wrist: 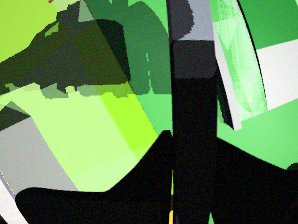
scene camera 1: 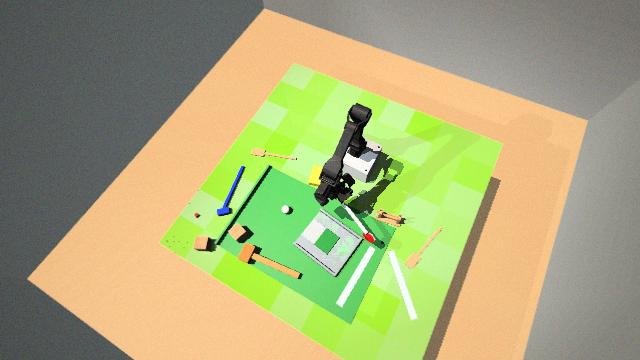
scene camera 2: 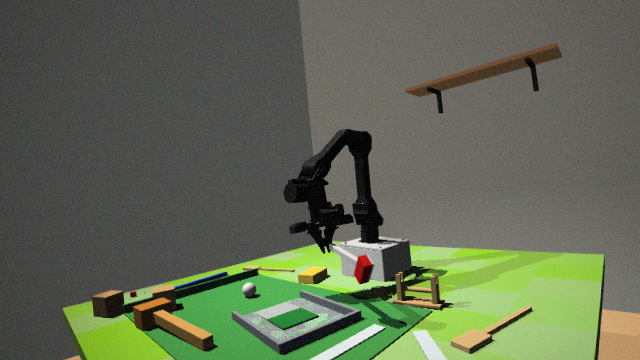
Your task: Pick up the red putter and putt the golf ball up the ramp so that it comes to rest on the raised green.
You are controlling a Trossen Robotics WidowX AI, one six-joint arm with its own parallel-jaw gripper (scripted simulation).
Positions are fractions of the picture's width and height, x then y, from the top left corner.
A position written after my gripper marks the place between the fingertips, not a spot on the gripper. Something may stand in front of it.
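Observation:
Wooden gate (scene camera 2: 0.63,0.83) visible. Wooden mallet (scene camera 2: 0.25,0.87) visible too, out of frame in the wrist view. Red putter held by my gripper (scene camera 2: 0.51,0.70), (wrist: 0.61,0.61).

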